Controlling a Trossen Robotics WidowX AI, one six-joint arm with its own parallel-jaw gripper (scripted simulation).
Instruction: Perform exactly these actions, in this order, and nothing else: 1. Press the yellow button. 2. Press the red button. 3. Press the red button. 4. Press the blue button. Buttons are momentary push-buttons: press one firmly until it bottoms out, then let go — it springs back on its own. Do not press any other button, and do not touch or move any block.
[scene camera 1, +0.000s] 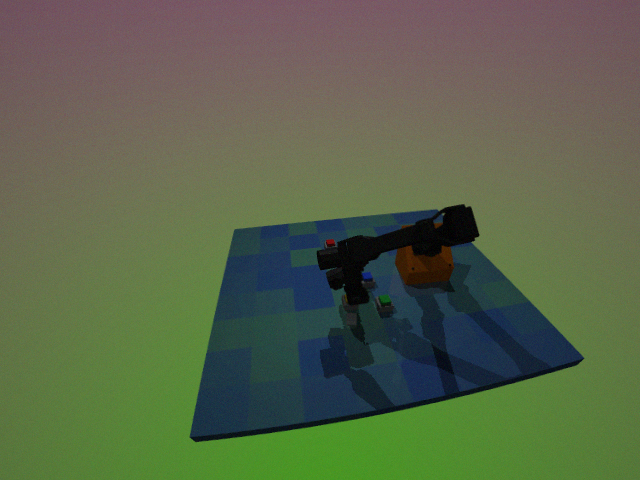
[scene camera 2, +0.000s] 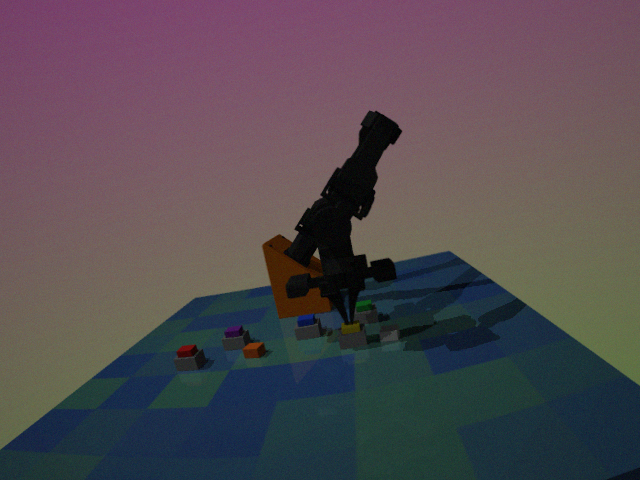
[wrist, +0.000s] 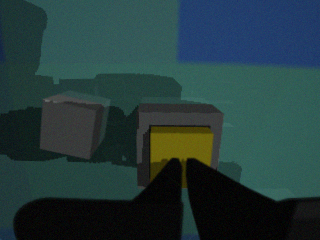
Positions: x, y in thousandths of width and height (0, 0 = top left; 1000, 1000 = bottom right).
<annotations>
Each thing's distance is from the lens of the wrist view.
gripper (wrist: 570, 694): 11 cm
grey block (wrist: 217, 523): 13 cm
yellow button (wrist: 517, 594): 10 cm
</annotations>
